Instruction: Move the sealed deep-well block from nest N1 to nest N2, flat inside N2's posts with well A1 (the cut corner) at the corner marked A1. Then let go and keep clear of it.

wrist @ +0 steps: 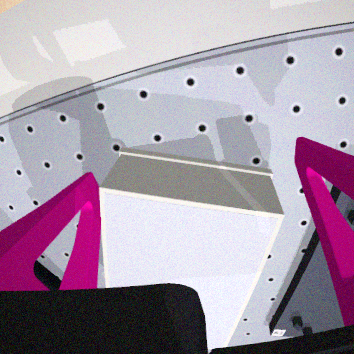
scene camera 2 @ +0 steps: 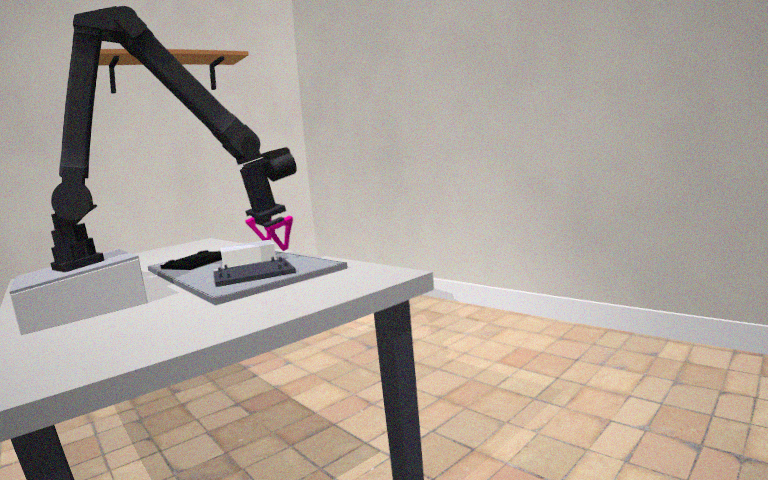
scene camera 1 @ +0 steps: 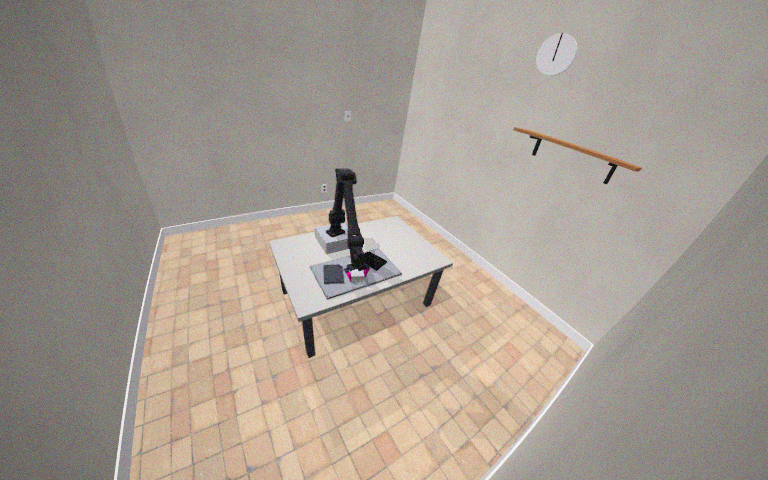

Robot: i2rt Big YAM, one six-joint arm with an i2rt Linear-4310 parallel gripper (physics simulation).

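Places are measured from the arm's base along level axes (x up, y ahead, z left), in centimetres.
Pixels of known places: gripper, fingertip midpoint: (wrist: 193, 165) (scene camera 2: 276, 246) (scene camera 1: 357, 279); arm's base at its link origin: (scene camera 2: 77, 265) (scene camera 1: 335, 232).
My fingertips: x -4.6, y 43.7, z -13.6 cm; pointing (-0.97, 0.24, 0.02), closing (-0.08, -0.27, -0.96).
Note:
For each thing: its top centre in the pictures, then the offset to it from my fingertips. Level surfaces: height alone.
- white deep-well block at its top centre: (wrist: 175, 291) (scene camera 2: 246, 245) (scene camera 1: 356, 269) dx +1.4, dy -6.2, dz +3.9 cm
- slate nest at its top centre: (scene camera 2: 251, 264) (scene camera 1: 333, 271) dx -0.6, dy -14.2, dz -8.2 cm
- black nest at its top centre: (scene camera 2: 197, 255) (scene camera 1: 372, 259) dx -1.0, dy -10.2, dz +21.2 cm
- light table at its surface level: dx -4.0 cm
The white deep-well block (scene camera 1: 357, 276) (scene camera 2: 247, 255) (wrist: 185, 245) sits on the perforated board between the two nests, outside both as far as I can tell. Its cut corner does not show. The slate nest (scene camera 1: 333, 273) (scene camera 2: 254, 273) (wrist: 312, 285) has short posts and a small white corner label; it is right of the block in the wrist view. The black nest (scene camera 1: 376, 260) (scene camera 2: 192, 260) is on the block's other side. I cannot read N1 or N2. My gripper (scene camera 1: 357, 273) (scene camera 2: 275, 243) (wrist: 193, 165) is open above the block, the left finger nearer its edge than the right.
The grey perforated board (scene camera 1: 317, 271) (scene camera 2: 322, 266) (wrist: 277, 137) lies on the light table (scene camera 1: 419, 257) (scene camera 2: 169, 328). The arm stands on a grey plinth (scene camera 1: 335, 244) (scene camera 2: 84, 300) behind the board. A wooden wall shelf (scene camera 1: 577, 148) (scene camera 2: 198, 56) is far off.

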